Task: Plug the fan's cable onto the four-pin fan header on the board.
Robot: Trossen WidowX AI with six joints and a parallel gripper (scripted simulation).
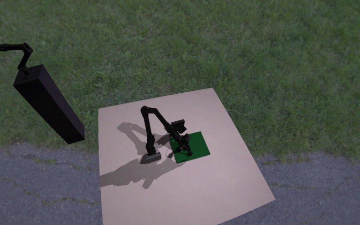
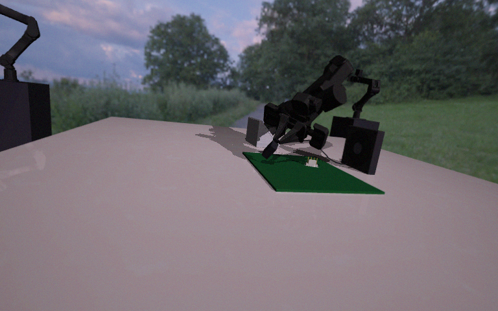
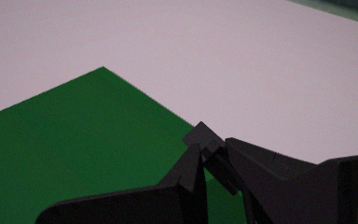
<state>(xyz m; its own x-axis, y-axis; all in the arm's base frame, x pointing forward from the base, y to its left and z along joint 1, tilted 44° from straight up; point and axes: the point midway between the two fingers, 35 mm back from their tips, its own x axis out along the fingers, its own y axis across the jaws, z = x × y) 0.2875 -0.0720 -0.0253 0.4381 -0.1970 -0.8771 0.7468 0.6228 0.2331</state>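
The green board is 8 cm below my gripper tip, 7 cm to the left of it and 3 cm ahead of it. Also, from my gripper tip: black fan 27 cm to the left, 1 cm below; pale fan header 11 cm to the left, 6 cm below; black fan plug 2 cm below, 1 cm to the right.
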